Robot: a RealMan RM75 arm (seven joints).
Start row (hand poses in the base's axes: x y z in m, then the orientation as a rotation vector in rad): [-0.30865 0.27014 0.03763 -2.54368 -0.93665 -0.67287]
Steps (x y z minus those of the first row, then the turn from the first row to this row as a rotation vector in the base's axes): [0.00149 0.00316 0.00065 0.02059 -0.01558 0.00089]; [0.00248 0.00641 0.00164 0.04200 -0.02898 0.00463]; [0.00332 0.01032 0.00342 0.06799 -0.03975 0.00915]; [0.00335 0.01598 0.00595 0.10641 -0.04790 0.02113]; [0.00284 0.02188 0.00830 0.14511 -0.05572 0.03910]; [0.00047 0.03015 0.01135 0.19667 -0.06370 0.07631]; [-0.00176 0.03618 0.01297 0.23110 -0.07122 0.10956]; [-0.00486 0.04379 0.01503 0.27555 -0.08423 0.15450]
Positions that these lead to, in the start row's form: [-0.30716 0.27330 0.03828 -2.52341 -0.93116 -0.69946]; [-0.30617 0.27655 0.03927 -2.50070 -0.92784 -0.72228]; [-0.30533 0.28046 0.04105 -2.47368 -0.92192 -0.74237]; [-0.30530 0.28612 0.04358 -2.43137 -0.91686 -0.75978]; [-0.30581 0.29202 0.04593 -2.38509 -0.91830 -0.77453]; [-0.30818 0.30029 0.04898 -2.31548 -0.93409 -0.78634]; [-0.31041 0.30632 0.05060 -2.26327 -0.95404 -0.79400]; [-0.31351 0.31393 0.05266 -2.19378 -0.98176 -0.80667]
